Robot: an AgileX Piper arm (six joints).
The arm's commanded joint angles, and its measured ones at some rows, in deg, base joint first. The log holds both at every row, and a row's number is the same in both.
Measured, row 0:
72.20, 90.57, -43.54, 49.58, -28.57, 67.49
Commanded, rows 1 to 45:
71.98, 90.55, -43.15, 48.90, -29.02, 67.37
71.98, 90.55, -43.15, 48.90, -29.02, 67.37
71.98, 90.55, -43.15, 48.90, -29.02, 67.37
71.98, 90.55, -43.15, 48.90, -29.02, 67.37
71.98, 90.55, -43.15, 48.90, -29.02, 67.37
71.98, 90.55, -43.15, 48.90, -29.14, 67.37
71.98, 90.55, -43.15, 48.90, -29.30, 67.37
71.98, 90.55, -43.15, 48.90, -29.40, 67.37
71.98, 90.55, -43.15, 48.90, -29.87, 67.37
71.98, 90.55, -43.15, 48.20, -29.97, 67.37
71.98, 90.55, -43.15, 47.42, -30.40, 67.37
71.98, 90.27, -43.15, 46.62, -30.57, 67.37
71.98, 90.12, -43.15, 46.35, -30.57, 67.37
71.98, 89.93, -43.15, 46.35, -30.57, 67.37
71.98, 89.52, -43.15, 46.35, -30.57, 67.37
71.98, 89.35, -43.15, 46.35, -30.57, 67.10
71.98, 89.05, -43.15, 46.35, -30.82, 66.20
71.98, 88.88, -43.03, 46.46, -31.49, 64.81
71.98, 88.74, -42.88, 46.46, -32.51, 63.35
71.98, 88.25, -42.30, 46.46, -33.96, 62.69
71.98, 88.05, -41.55, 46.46, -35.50, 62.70
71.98, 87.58, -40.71, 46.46, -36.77, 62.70
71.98, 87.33, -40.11, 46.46, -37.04, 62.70
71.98, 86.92, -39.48, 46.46, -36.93, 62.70
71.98, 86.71, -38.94, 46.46, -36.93, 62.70
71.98, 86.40, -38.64, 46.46, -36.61, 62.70
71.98, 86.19, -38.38, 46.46, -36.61, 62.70
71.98, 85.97, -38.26, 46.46, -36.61, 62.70
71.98, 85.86, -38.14, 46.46, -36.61, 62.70
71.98, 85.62, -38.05, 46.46, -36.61, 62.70
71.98, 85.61, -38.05, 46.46, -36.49, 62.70
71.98, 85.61, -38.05, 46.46, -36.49, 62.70
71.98, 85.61, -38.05, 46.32, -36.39, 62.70
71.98, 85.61, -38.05, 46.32, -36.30, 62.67
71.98, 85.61, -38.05, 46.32, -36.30, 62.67
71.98, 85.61, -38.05, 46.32, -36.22, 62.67
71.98, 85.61, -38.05, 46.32, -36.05, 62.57
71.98, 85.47, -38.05, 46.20, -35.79, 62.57
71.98, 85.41, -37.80, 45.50, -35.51, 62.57
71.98, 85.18, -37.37, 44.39, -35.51, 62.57
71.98, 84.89, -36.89, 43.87, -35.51, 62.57
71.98, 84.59, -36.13, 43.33, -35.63, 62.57
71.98, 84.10, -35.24, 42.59, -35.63, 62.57
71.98, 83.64, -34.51, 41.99, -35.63, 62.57
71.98, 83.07, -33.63, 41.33, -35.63, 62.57
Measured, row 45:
72.20, 85.14, -36.53, 44.37, -35.62, 63.19
